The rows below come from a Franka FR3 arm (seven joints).
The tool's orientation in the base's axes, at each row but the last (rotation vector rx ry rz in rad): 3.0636 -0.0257 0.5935; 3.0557 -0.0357 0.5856; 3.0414 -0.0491 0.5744; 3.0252 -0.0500 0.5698; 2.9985 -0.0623 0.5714; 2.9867 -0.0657 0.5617; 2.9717 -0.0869 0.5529; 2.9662 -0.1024 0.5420
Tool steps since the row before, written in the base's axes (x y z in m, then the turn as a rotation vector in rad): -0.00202 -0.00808 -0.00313 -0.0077 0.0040 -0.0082; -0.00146 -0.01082 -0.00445 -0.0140 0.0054 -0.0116; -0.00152 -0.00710 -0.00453 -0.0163 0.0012 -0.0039; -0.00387 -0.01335 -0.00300 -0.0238 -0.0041 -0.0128; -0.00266 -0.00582 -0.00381 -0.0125 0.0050 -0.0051; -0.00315 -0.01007 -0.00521 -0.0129 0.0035 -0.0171; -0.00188 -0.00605 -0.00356 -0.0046 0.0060 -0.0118; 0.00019 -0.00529 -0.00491 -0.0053 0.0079 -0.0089
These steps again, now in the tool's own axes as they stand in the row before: -0.00294 0.00806 0.00234 -0.0103 -0.0040 0.0046; -0.00282 0.01074 0.00396 -0.0174 -0.0053 0.0054; -0.00291 0.00697 0.00402 -0.0166 -0.0007 -0.0024; -0.00443 0.01332 0.00229 -0.0267 0.0044 0.0036; -0.00374 0.00564 0.00311 -0.0136 -0.0047 -0.0003; -0.00459 0.00972 0.00478 -0.0183 -0.0043 0.0108; -0.00283 0.00577 0.00339 -0.0088 -0.0068 0.0085; -0.00134 0.00468 0.00533 -0.0085 -0.0083 0.0054
